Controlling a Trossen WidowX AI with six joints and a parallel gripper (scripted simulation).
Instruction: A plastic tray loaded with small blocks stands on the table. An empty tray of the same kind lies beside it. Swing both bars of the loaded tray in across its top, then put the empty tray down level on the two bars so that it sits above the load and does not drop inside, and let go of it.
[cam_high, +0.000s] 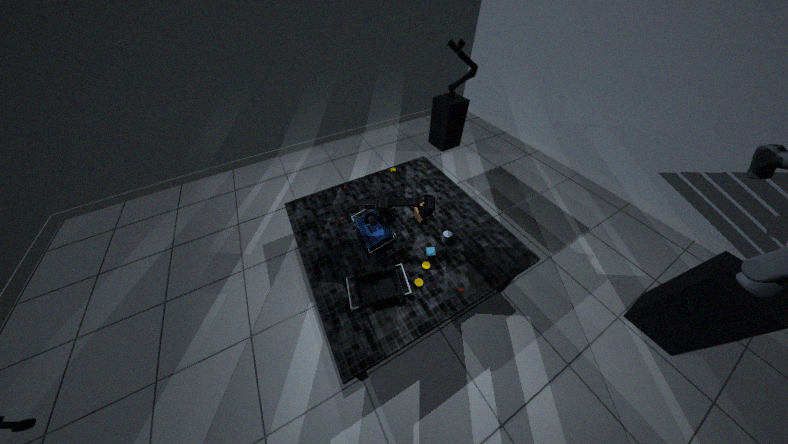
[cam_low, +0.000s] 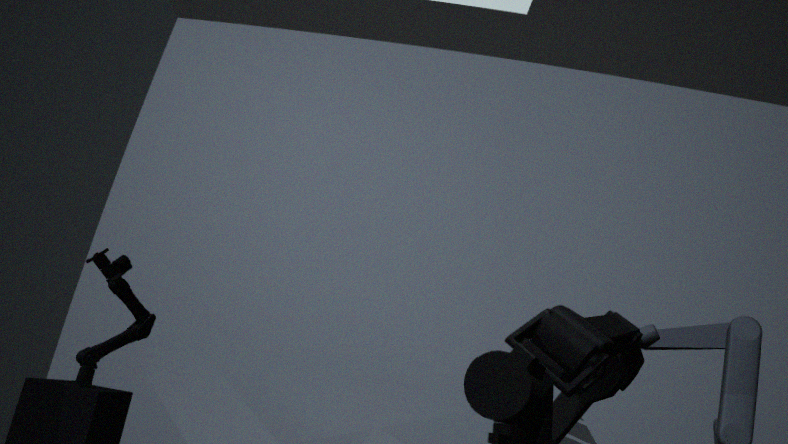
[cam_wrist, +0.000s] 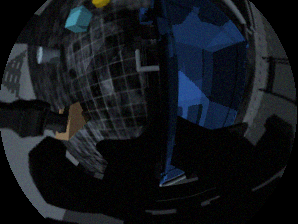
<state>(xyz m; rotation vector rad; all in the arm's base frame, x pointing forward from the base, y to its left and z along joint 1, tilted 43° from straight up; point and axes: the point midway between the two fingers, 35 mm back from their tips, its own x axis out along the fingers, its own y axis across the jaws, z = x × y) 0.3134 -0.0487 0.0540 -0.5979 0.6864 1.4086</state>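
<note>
My gripper tip is 7 cm short of the blue tray and 1 cm below it. Round my gripper tip: teal block (28 cm to the left, 17 cm behind, 9 cm below); then pale disc (32 cm behind, 24 cm to the left, 7 cm below).
</note>
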